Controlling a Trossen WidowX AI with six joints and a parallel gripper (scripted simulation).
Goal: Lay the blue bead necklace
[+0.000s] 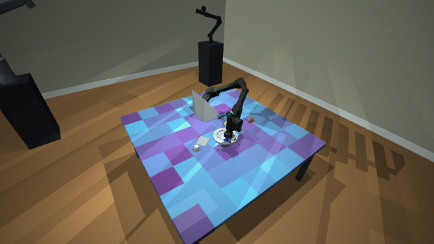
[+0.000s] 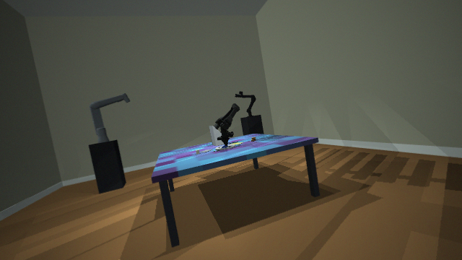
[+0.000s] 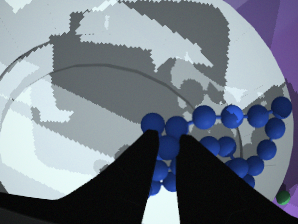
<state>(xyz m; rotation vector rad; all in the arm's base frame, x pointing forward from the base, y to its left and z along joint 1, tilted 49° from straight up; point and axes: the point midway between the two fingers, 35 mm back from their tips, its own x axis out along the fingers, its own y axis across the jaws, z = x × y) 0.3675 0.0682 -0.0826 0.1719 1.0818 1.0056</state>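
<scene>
The round white bead board lies 40 mm behind my gripper tip and 10 mm below it. Round my gripper tip: cream cube 60 mm behind, 270 mm to the right; yellow patch 140 mm behind, 160 mm to the left, 20 mm below; flat grey square 110 mm behind, 180 mm to the right, 20 mm below.
</scene>
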